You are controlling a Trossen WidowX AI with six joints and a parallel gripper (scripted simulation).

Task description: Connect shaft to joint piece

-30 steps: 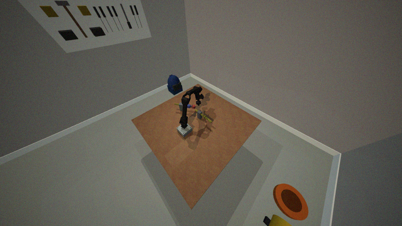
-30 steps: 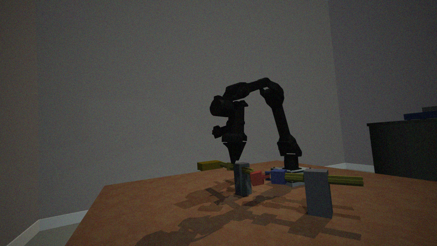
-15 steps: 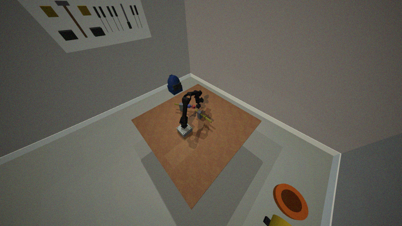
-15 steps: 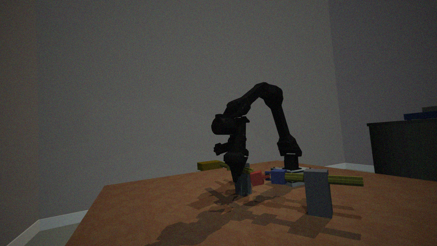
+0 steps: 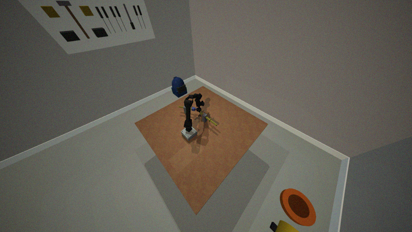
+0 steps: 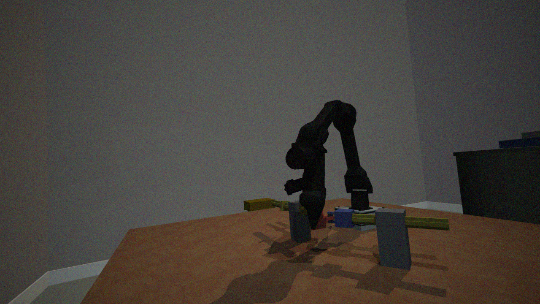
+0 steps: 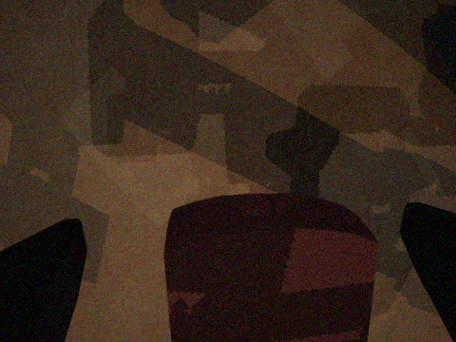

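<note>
Right now the red piece is 10 mm behind my gripper tip, 10 mm to the left of it and 10 mm above it.
</note>
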